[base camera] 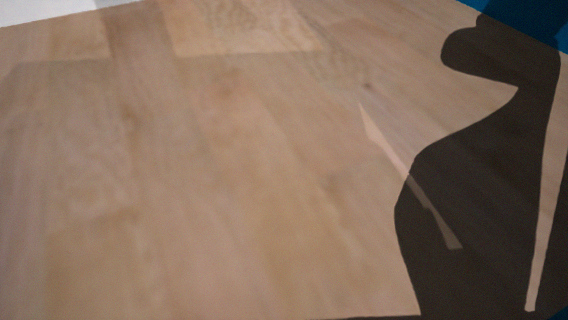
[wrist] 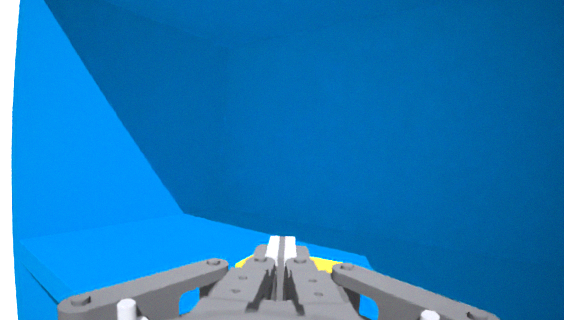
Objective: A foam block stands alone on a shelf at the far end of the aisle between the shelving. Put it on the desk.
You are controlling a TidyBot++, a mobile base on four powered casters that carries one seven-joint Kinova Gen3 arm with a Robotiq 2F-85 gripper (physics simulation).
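Places are measured from the arm's base along level axes (x ahead, y left, z up), in metres.
Pixels of known places: gripper, between the fingertips: (wrist: 282, 253).
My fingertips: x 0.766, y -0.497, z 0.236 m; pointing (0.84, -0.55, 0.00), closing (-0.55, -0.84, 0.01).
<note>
For each thing: its top centre in the pictures, then the offset to it from my fingertips. "pt": a spot on its surface instead. Level surfaces: height alone.
- yellow foam block, a spot on its surface: (wrist: 325, 263) pt 0.088 m ahead, 0.108 m right, 0.054 m down
- blue shelf board, height of its surface: 0.099 m down
- wooden floor, height of its surface: 0.633 m down
- blue unit's corner, a spot on its surface: (base camera: 525, 20) pt 0.009 m back, 0.019 m left, 0.610 m down
My gripper (wrist: 282, 253) is shut, with its two fingertips together and no block between them. The yellow foam block (wrist: 325, 263) lies behind and below the fingers in the wrist view; small parts of it show on both sides of them and the rest is hidden. The block is on the blue shelf board (wrist: 115, 245). The gap between fingertips and block cannot be told. The desk does not show in either view.
A bright blue side panel (wrist: 65, 130) stands at the left of the shelf bay, and a darker blue back wall (wrist: 375, 125) is behind it. The base camera shows wooden floor (base camera: 200, 175), a dark shadow (base camera: 475, 175) and a blue unit's corner (base camera: 525, 20) at upper right.
</note>
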